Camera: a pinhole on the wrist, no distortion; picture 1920 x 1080 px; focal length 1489.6 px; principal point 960.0 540.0 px. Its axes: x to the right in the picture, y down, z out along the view. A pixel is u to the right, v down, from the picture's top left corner.
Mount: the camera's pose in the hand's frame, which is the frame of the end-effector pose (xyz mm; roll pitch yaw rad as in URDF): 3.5 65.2 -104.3 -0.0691 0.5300 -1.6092
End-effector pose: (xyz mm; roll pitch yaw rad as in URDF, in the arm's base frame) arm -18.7 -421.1 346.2 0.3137 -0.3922 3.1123
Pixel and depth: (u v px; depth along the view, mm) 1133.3 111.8 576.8
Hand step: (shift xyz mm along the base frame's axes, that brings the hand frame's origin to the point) 236.8 377.3 190.7
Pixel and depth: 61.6 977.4 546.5
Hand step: 15.0 92.6 557.5
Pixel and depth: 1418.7 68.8 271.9
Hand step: 87.6 163.4 12.8
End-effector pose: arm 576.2 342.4 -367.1 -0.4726 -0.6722 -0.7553
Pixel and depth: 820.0 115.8 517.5
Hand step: -226.8 258.7 243.5
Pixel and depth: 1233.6 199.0 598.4
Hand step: -365.7 165.2 304.7
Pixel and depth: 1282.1 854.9 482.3
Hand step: -171.5 -10.4 349.9
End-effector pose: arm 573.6 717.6 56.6 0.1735 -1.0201 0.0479
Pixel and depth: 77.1 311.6 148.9
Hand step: -75.5 49.3 34.3
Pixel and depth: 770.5 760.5 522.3
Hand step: -226.2 -215.9 272.8
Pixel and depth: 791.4 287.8 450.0
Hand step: -262.4 -183.7 109.4
